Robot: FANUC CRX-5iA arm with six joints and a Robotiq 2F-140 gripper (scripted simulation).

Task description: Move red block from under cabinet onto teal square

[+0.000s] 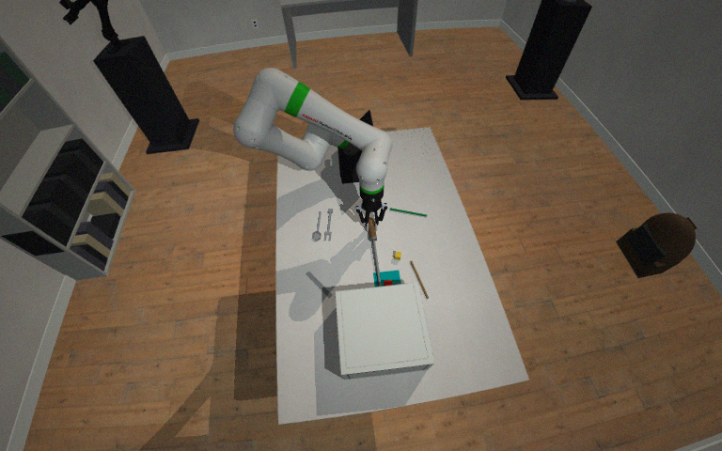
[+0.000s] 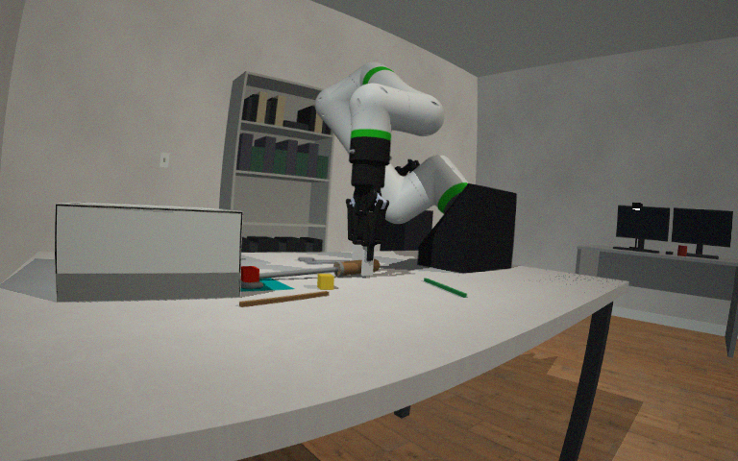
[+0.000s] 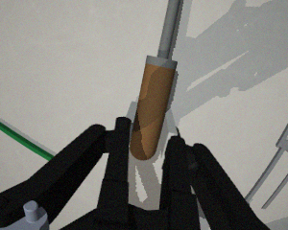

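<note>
The tool is 14 cm ahead of my hand, 4 cm to the left of it and 2 cm below it. Also, from my hand: green stick 8 cm behind, 18 cm to the left, 3 cm below; teal square 27 cm ahead, 4 cm to the left, 4 cm below; yellow cube 15 cm ahead, 10 cm to the left, 3 cm below.
</note>
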